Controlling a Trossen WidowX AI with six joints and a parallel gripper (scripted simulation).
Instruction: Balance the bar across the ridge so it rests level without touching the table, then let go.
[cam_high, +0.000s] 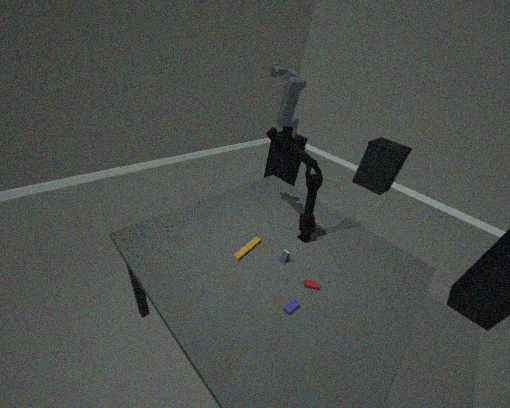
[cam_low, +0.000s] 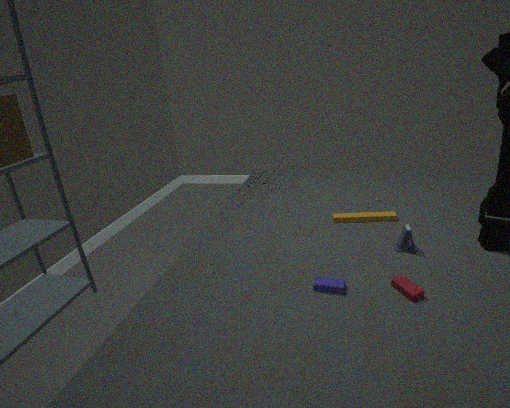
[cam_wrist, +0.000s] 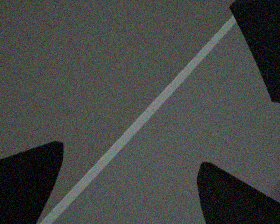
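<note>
Right now the yellow bar is 52 cm ahead of my gripper tip, 38 cm to the left of it and 39 cm below it. From my gripper tip the other things lie so: purple block 61 cm ahead, 75 cm to the left, 39 cm below; red block 44 cm ahead, 75 cm to the left, 39 cm below.
</note>
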